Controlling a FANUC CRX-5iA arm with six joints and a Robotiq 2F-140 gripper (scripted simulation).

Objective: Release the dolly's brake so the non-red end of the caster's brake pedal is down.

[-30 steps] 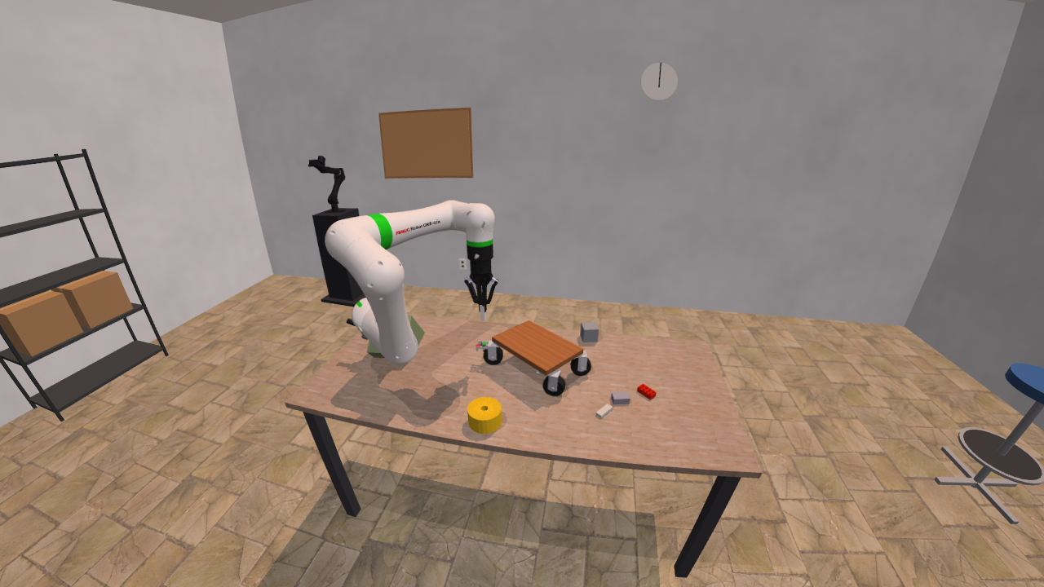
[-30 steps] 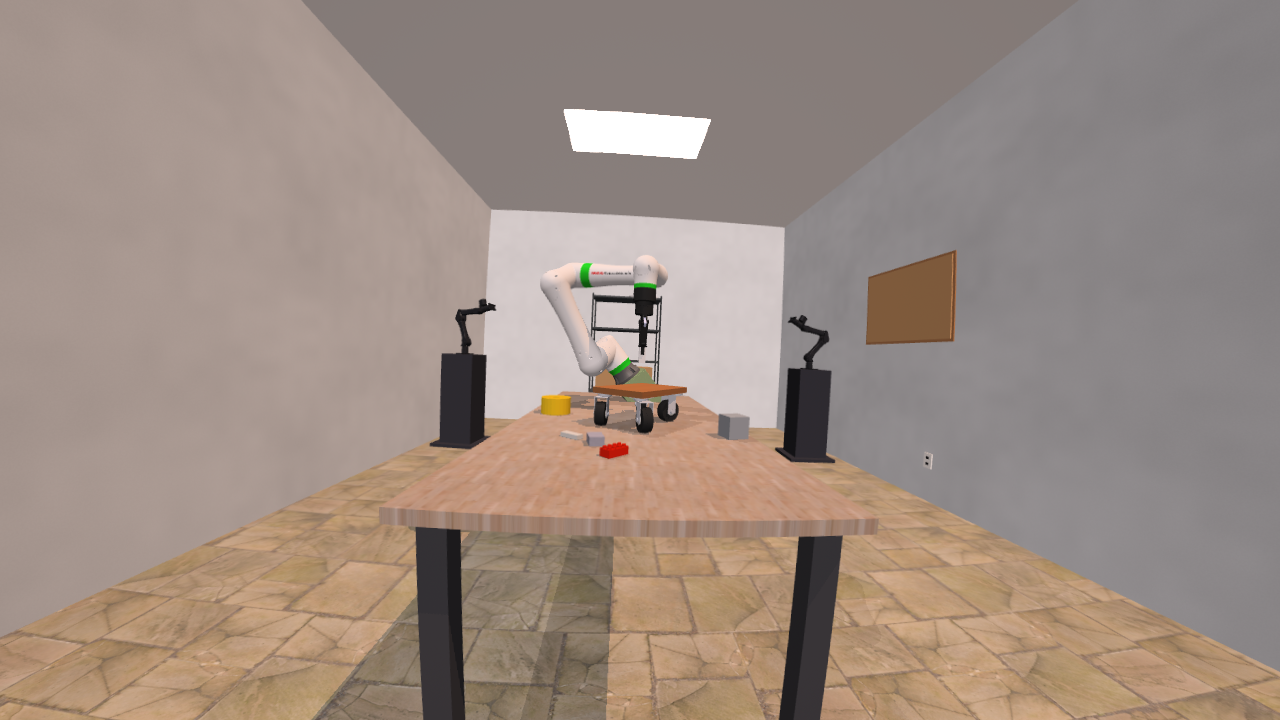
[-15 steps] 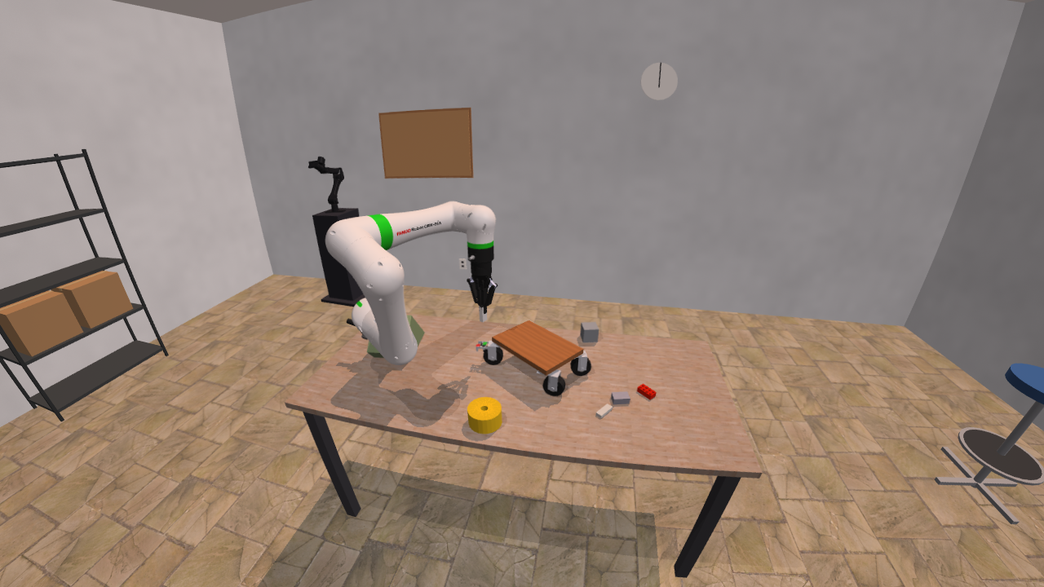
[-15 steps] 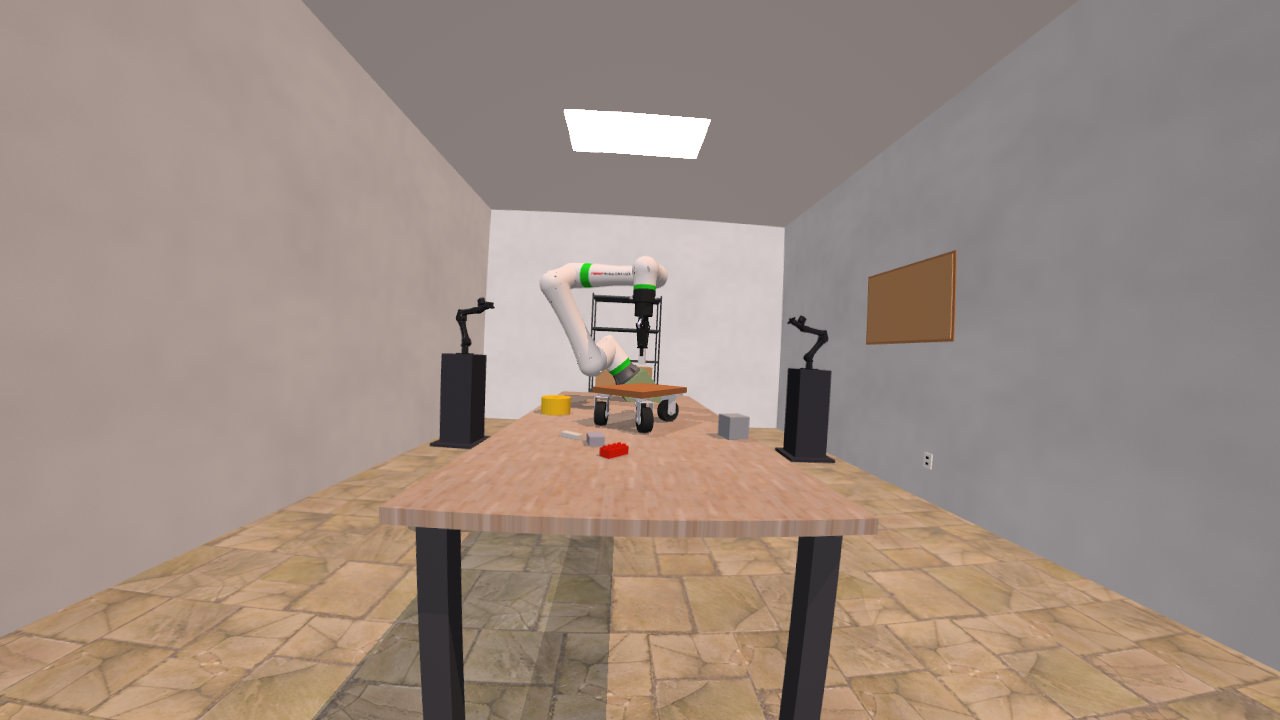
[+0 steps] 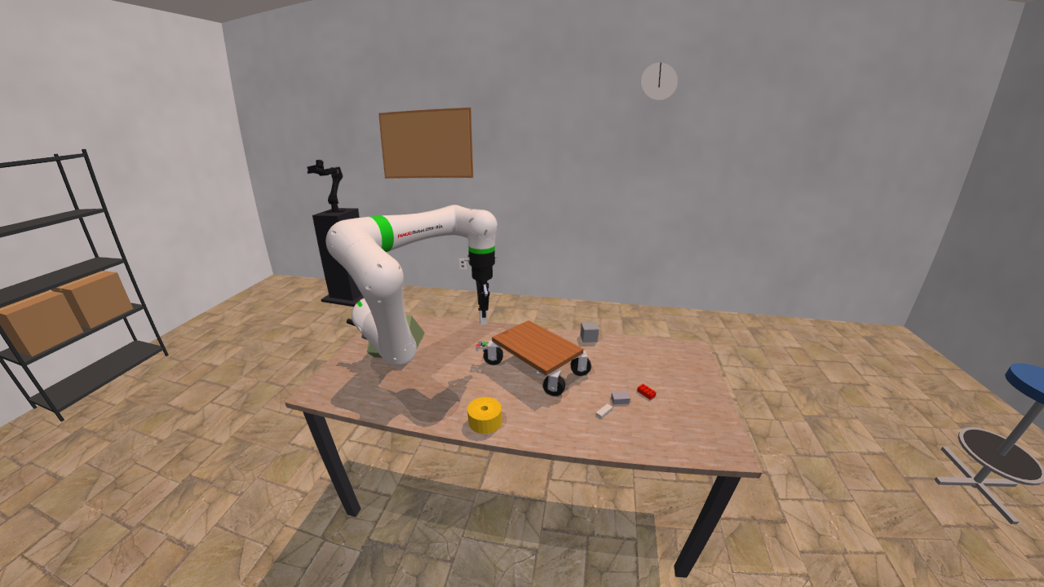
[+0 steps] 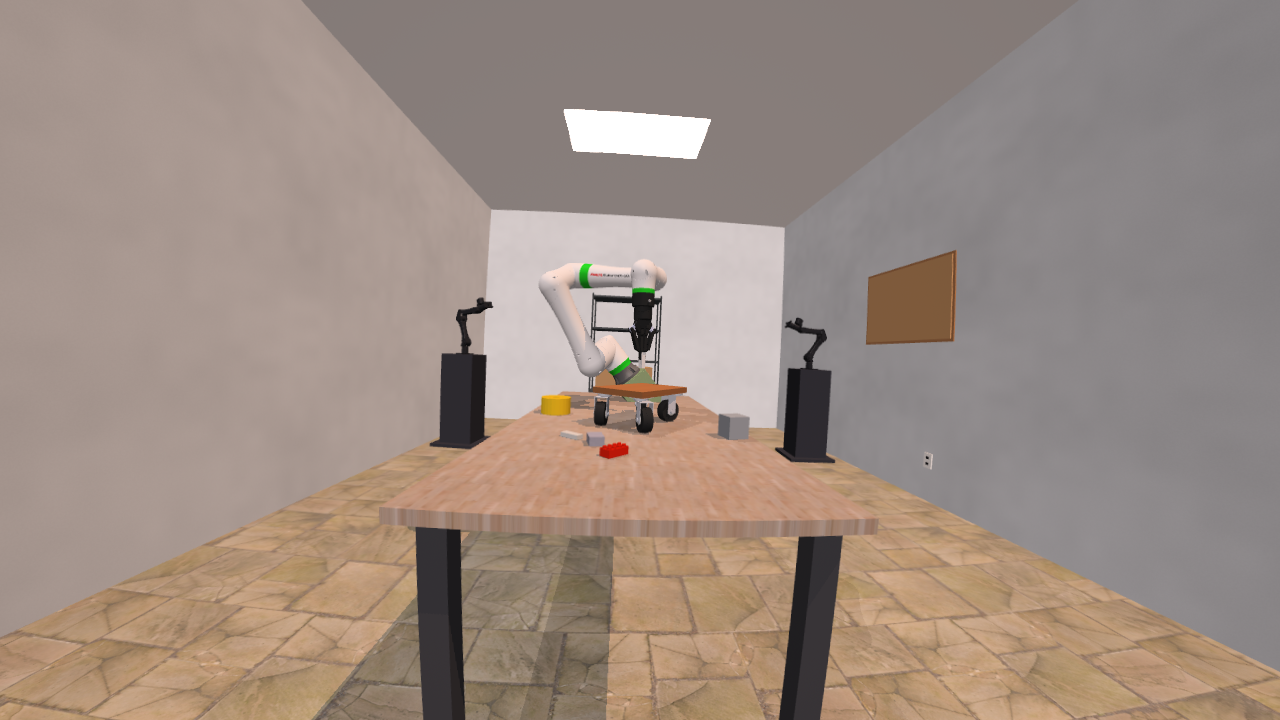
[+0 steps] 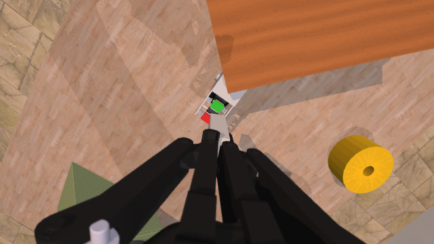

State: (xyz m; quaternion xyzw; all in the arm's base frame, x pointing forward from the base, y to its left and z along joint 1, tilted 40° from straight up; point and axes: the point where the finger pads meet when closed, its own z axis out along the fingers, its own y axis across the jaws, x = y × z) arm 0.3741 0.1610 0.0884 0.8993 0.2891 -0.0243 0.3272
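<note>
My hand is 14 cm above the brake pedal and 1 cm past it. The rest, counted from my hand: yellow ring: 32 cm to the right, 19 cm below, 11 cm ahead; grey cube: 39 cm ahead, 29 cm to the left, 18 cm below; pale bar: 49 cm ahead, 21 cm below, 18 cm to the right.
</note>
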